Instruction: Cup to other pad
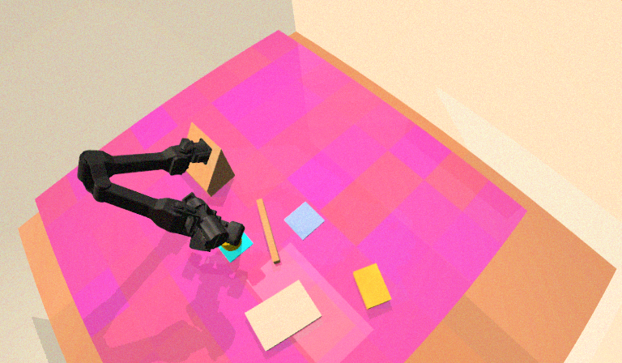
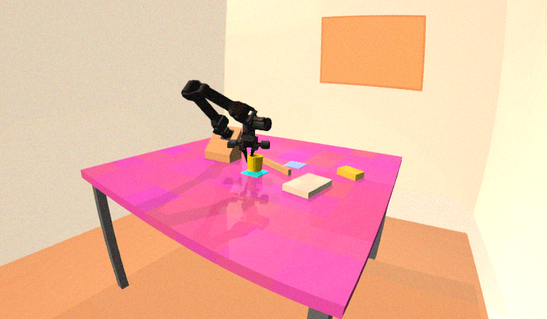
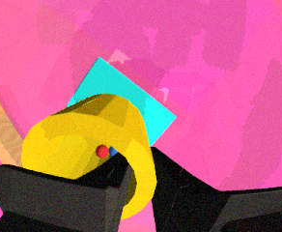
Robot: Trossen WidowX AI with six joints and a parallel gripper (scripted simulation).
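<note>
The yellow cup is 2 cm ahead of my gripper tip and 1 cm to the left of it. Also, from my gripper tip: wooden stick: 8 cm ahead, 12 cm to the left, 4 cm below; cyan pad: 3 cm ahead, 1 cm to the left, 5 cm below; beige slab: 30 cm ahead, 2 cm to the right, 3 cm below.
</note>
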